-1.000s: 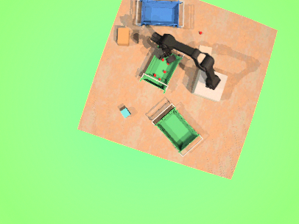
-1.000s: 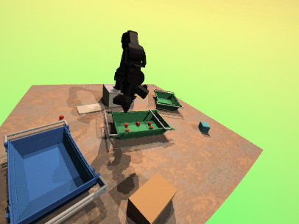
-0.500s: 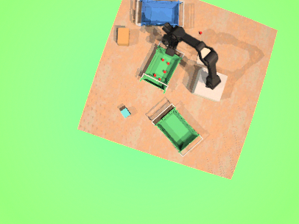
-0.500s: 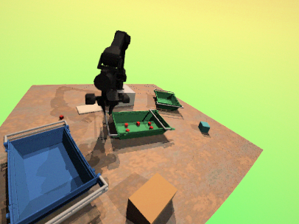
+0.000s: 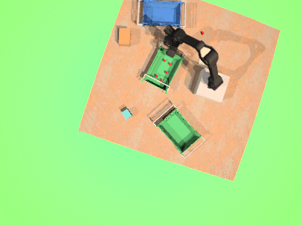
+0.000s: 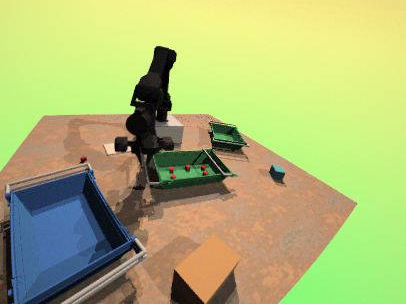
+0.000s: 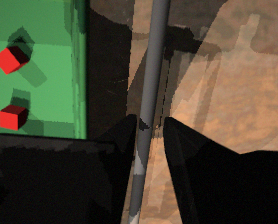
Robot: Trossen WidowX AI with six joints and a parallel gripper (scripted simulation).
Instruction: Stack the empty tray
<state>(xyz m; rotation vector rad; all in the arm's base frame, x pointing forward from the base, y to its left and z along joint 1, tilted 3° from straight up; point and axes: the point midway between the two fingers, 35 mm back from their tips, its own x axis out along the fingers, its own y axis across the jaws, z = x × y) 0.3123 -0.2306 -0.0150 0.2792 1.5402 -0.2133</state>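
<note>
The green tray lies 600 mm to the left of my gripper tip, 130 mm behind it and 20 mm below it. Round my gripper tip: beige flat plate (260 mm behind, 60 mm below); orange box (380 mm ahead, 30 mm to the right, 30 mm below); red block (210 mm behind, 170 mm to the right, 50 mm below).
</note>
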